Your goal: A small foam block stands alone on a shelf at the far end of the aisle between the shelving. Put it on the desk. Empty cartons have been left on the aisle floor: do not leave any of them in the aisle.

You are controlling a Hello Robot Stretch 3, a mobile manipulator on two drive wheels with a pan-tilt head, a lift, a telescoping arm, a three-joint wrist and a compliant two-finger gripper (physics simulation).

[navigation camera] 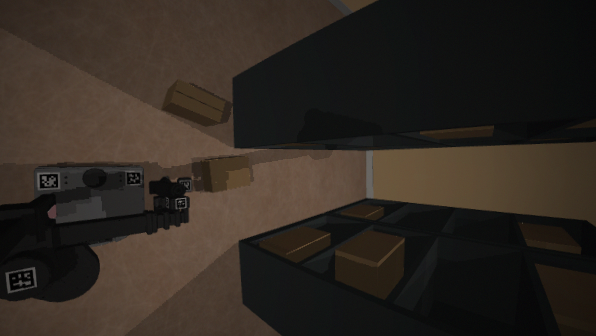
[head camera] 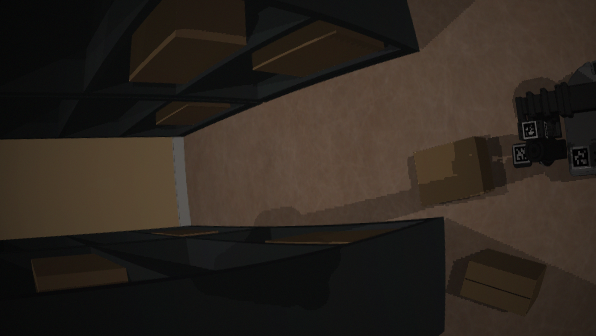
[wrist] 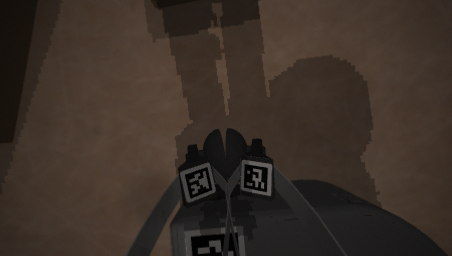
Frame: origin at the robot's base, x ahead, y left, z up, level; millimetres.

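Seen in the pictures: gripper, between the fingertips: (wrist: 225, 147); robot's base, origin of its link: (navigation camera: 94, 177).
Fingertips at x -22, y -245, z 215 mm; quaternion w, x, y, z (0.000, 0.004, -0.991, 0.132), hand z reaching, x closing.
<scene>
Offsets run from my fingertips to a thing's top centre. Level surfaces: height alone.
A brown carton @(dx +26, dy -368, dz -95 mm) (head camera: 450, 170) (navigation camera: 226, 174) lies on the floor near the mouth of the aisle, just beyond the wrist; a sliver of the carton (wrist: 177, 3) shows at the wrist view's top edge. A second carton @(dx +387, dy -162, dz -35 mm) (head camera: 501, 286) (navigation camera: 196, 104), with a dark seam, lies near the end of one shelving unit, outside the aisle. My gripper (wrist: 225, 147) is shut, its fingertips close together with nothing between them, beside the robot's base and apart from the cartons. In the head and navigation views its fingertips are too dark to make out. The foam block and desk do not show.
Dark shelving (head camera: 390, 280) (navigation camera: 300, 100) and an opposite shelving unit (head camera: 407, 30) (navigation camera: 280, 287) flank the aisle floor @(dz -215 mm) (head camera: 300, 150) (navigation camera: 310, 175). Boxes (head camera: 190, 55) (navigation camera: 370, 260) stand in their compartments. A tan wall (head camera: 90, 185) (navigation camera: 475, 175) closes the far end. The arm (head camera: 580, 100) (navigation camera: 105, 227) is drawn in.
</scene>
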